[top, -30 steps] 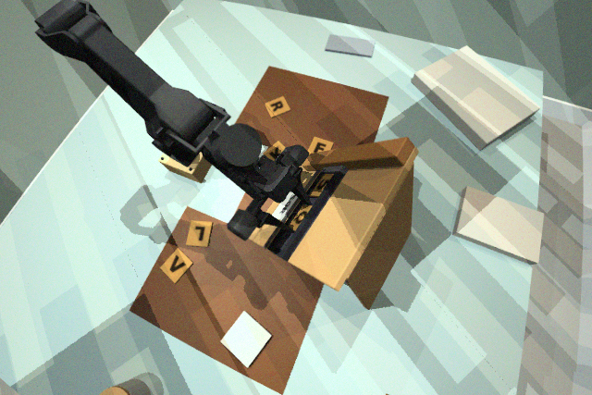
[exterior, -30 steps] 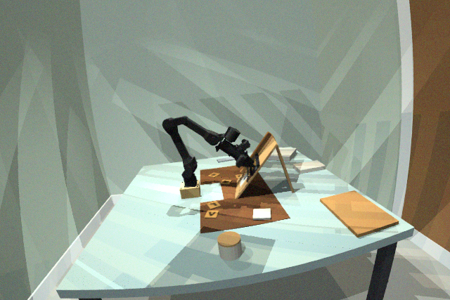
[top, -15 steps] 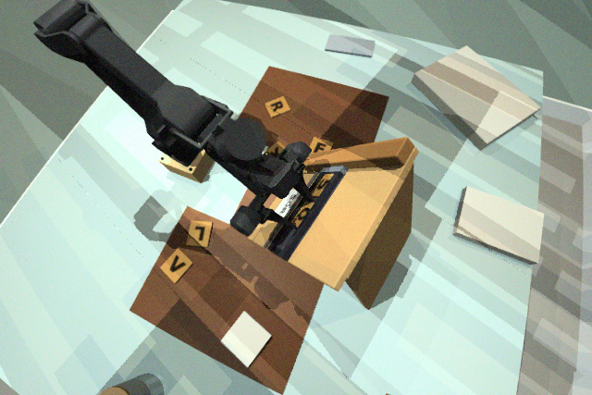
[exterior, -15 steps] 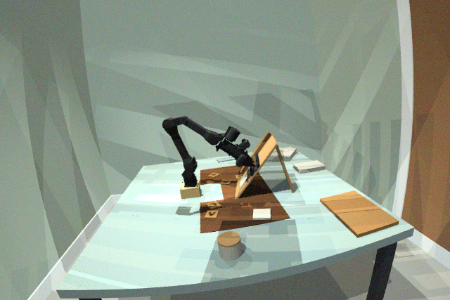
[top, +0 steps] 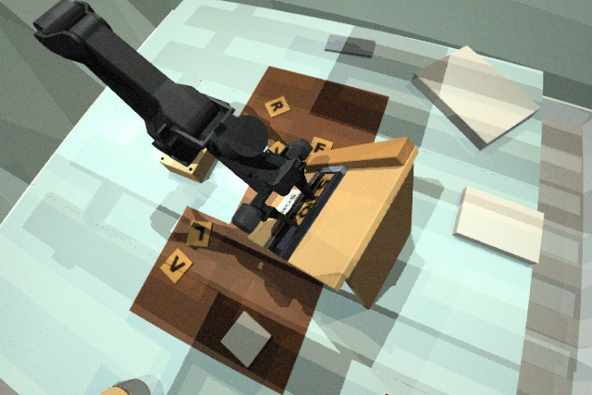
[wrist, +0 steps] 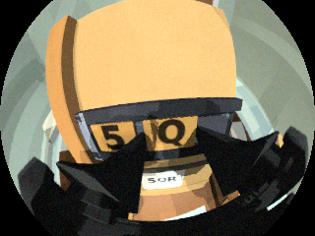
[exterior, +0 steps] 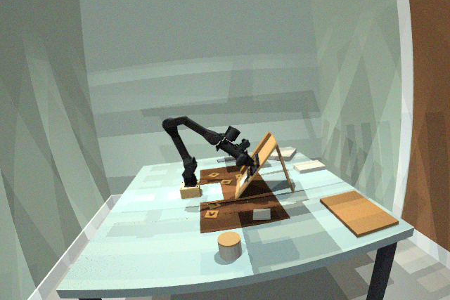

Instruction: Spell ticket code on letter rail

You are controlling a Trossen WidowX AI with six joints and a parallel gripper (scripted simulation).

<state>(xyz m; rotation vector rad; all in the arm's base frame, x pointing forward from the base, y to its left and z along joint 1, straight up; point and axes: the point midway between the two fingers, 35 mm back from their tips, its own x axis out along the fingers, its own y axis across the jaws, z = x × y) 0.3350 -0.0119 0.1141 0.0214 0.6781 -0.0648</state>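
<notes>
Right now the q tile is right at my gripper tip. Also, from my gripper tip: white ticket: 6 cm behind, 2 cm to the left, 9 cm below; then s tile: 7 cm to the left; then brown mat: 16 cm behind, 4 cm to the left, 15 cm below.
</notes>
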